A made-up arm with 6 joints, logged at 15 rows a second.
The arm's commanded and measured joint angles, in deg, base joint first. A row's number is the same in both.
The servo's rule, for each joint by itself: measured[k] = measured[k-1] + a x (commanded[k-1-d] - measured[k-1]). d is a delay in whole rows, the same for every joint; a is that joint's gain. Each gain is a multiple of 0.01, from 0.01 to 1. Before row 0 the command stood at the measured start. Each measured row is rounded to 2 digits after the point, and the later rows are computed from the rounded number. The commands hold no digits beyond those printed.
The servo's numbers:
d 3
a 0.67 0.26 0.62 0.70 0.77 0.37
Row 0, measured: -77.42, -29.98, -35.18, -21.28, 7.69, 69.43
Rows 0 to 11, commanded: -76.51, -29.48, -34.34, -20.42, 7.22, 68.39; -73.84, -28.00, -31.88, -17.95, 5.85, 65.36; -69.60, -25.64, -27.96, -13.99, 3.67, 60.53; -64.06, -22.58, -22.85, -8.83, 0.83, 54.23; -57.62, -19.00, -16.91, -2.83, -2.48, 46.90; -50.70, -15.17, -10.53, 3.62, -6.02, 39.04; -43.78, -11.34, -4.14, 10.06, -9.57, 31.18; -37.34, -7.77, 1.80, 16.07, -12.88, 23.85; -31.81, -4.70, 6.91, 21.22, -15.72, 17.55; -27.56, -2.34, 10.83, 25.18, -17.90, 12.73; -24.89, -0.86, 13.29, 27.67, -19.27, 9.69; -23.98, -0.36, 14.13, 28.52, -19.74, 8.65
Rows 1 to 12, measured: -77.42, -29.98, -35.18, -21.28, 7.69, 69.43; -77.42, -29.98, -35.18, -21.28, 7.69, 69.43; -77.42, -29.98, -35.18, -21.28, 7.69, 69.43; -76.81, -29.85, -34.66, -20.68, 7.33, 69.05; -74.82, -29.37, -32.94, -18.77, 6.19, 67.68; -71.32, -28.40, -29.85, -15.42, 4.25, 65.03; -66.46, -26.89, -25.51, -10.81, 1.62, 61.03; -60.54, -24.84, -20.18, -5.22, -1.54, 55.80; -53.95, -22.33, -14.20, 0.97, -4.99, 49.60; -47.14, -19.47, -7.96, 7.33, -8.52, 42.78; -40.57, -16.43, -1.91, 13.45, -11.88, 35.78; -34.70, -13.38, 3.56, 18.89, -14.84, 29.03
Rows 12 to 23, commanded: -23.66, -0.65, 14.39, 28.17, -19.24, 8.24; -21.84, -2.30, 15.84, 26.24, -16.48, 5.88; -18.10, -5.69, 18.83, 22.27, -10.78, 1.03; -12.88, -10.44, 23.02, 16.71, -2.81, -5.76; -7.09, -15.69, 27.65, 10.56, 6.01, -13.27; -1.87, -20.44, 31.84, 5.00, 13.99, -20.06; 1.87, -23.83, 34.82, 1.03, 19.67, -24.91; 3.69, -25.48, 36.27, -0.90, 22.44, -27.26; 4.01, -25.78, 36.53, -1.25, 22.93, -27.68; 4.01, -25.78, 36.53, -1.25, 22.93, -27.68; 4.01, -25.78, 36.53, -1.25, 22.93, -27.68; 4.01, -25.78, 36.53, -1.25, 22.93, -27.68
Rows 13 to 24, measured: -29.92, -10.51, 8.07, 23.29, -17.20, 23.00; -26.55, -8.00, 11.31, 26.36, -18.79, 18.08; -24.83, -6.01, 13.06, 27.87, -19.52, 14.59; -24.05, -4.62, 13.88, 28.08, -19.30, 12.24; -22.57, -4.02, 15.10, 26.79, -17.13, 9.89; -19.58, -4.45, 17.41, 23.63, -12.24, 6.61; -15.09, -6.01, 20.89, 18.79, -4.98, 2.03; -9.73, -8.53, 25.08, 13.03, 3.48, -3.63; -4.46, -11.63, 29.27, 7.41, 11.57, -9.71; -0.22, -14.80, 32.71, 2.94, 17.81, -15.33; 2.40, -17.58, 34.92, 0.25, 21.38, -19.74; 3.48, -19.71, 35.92, -0.80, 22.57, -22.68
